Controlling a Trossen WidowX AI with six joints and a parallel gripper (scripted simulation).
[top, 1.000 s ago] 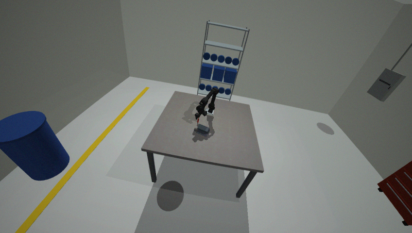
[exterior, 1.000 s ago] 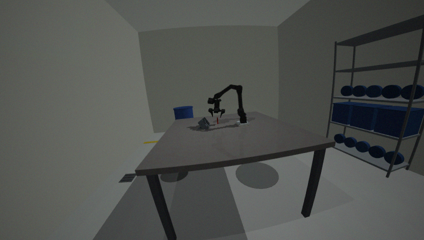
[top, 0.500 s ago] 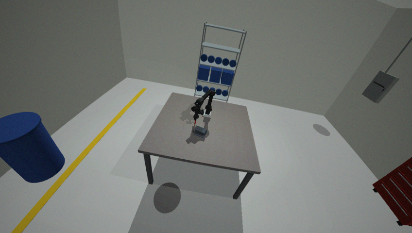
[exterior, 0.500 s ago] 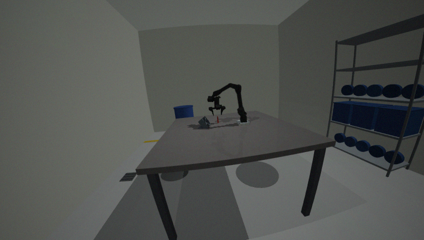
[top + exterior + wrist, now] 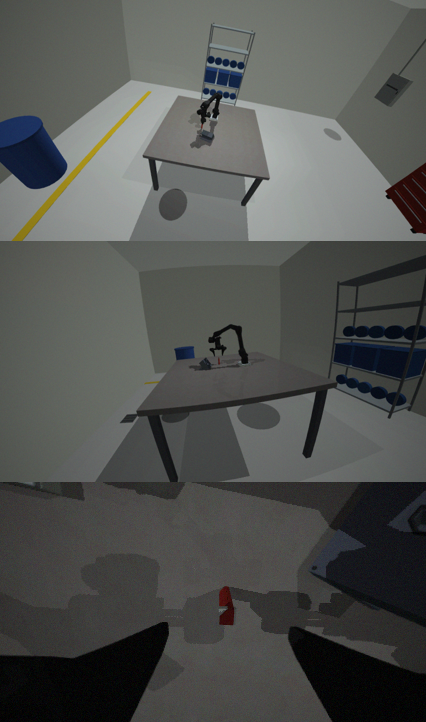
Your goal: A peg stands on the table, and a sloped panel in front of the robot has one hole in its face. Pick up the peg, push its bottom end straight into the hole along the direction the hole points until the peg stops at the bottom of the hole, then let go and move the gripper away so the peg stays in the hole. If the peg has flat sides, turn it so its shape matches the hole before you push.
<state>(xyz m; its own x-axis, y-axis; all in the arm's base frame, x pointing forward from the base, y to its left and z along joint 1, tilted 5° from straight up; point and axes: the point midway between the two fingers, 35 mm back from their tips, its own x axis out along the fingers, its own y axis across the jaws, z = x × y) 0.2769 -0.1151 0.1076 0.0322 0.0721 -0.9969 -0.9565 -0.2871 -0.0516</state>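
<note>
Now: gripper tip 4 cm above the red square peg. Round my gripper tip: panel 14 cm ahead, 12 cm to the left, 5 cm below.
</note>
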